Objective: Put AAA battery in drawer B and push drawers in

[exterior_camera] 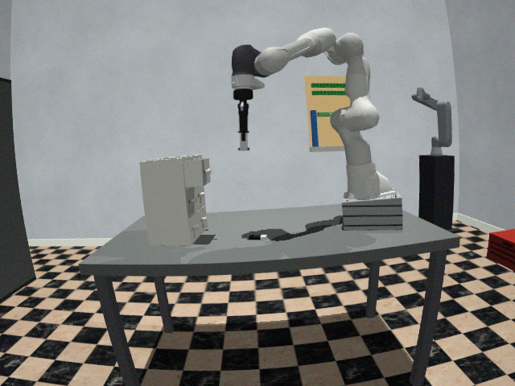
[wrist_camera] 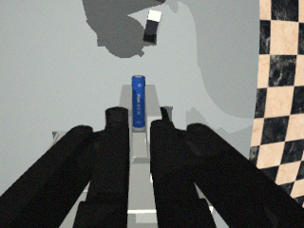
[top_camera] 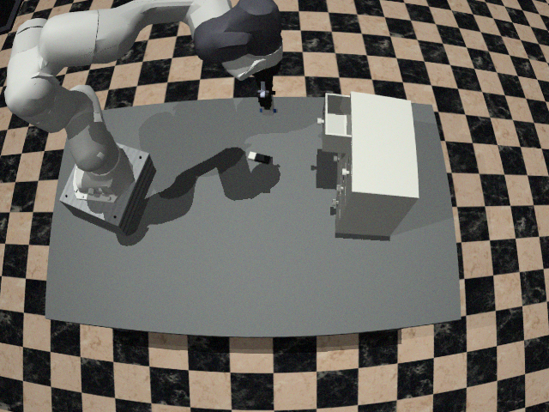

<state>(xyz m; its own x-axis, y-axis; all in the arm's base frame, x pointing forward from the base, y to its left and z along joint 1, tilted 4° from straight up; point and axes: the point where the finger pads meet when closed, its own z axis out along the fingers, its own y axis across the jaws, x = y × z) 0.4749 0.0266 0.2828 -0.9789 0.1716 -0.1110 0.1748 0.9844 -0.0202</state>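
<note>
Right now the blue AAA battery is 3 cm below my hand. From my hand the other things lie so: black-and-white block: 3 cm behind, 4 cm to the left, 37 cm below; then drawer: 23 cm ahead, 2 cm to the right, 13 cm below.
</note>
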